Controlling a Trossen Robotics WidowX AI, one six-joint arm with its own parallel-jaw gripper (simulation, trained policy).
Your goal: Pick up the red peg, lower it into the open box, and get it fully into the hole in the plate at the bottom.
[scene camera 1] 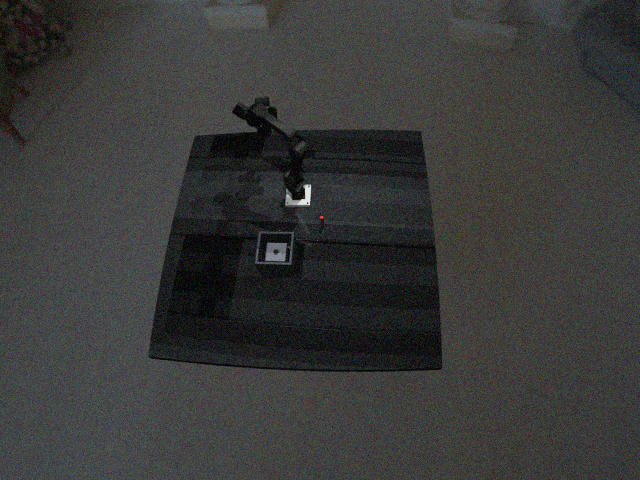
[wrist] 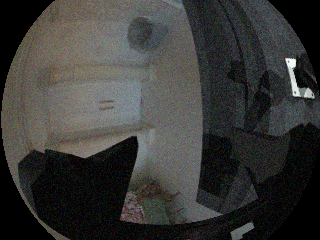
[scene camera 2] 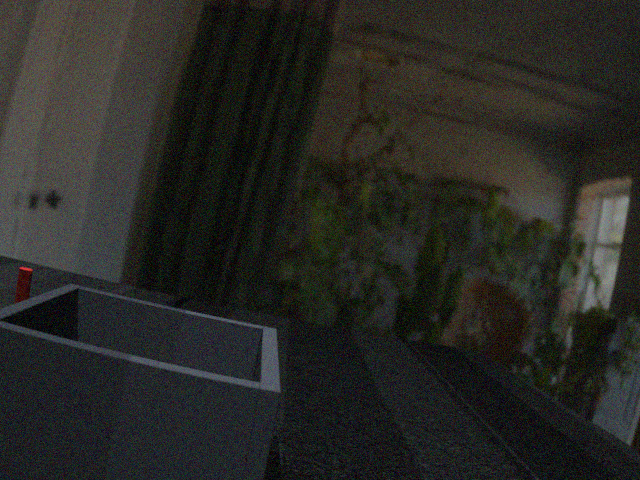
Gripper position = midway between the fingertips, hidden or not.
In view: the gripper (wrist: 186, 137) and a grey box (scene camera 1: 263, 267).
The wrist view misses the grey box: it is out of frame.
